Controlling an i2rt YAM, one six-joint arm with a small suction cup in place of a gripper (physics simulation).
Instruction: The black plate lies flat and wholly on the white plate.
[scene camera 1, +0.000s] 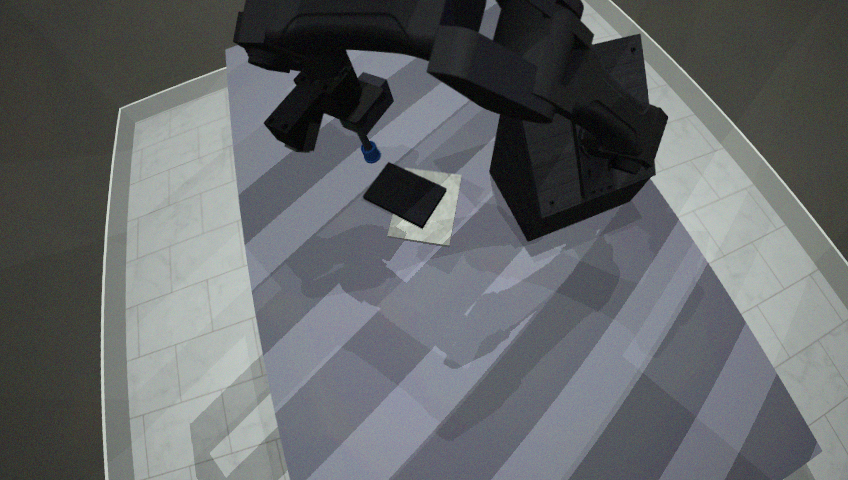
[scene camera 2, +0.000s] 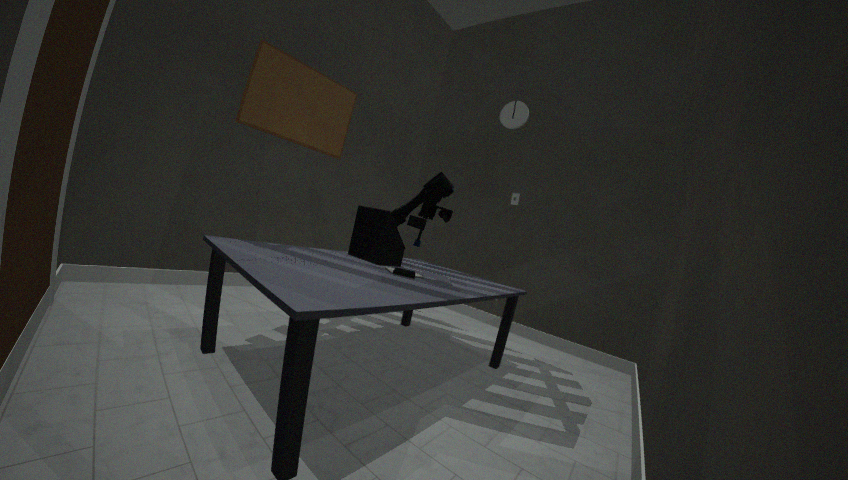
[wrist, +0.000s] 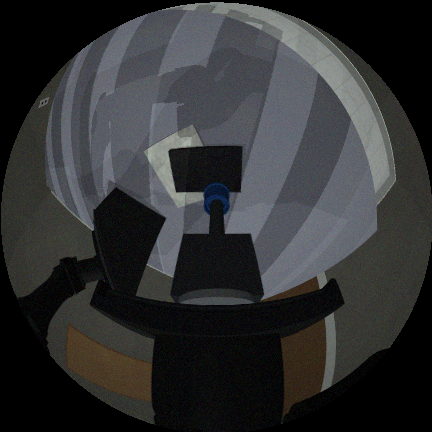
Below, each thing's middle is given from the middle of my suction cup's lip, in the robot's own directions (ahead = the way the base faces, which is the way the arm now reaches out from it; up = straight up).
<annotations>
The black plate (scene camera 1: 401, 192) lies 4 cm behind my suction cup, 1 cm to the left of it and 14 cm below it. Round my suction cup: white plate (scene camera 1: 438, 229): 8 cm behind, 4 cm to the left, 15 cm below.
</annotations>
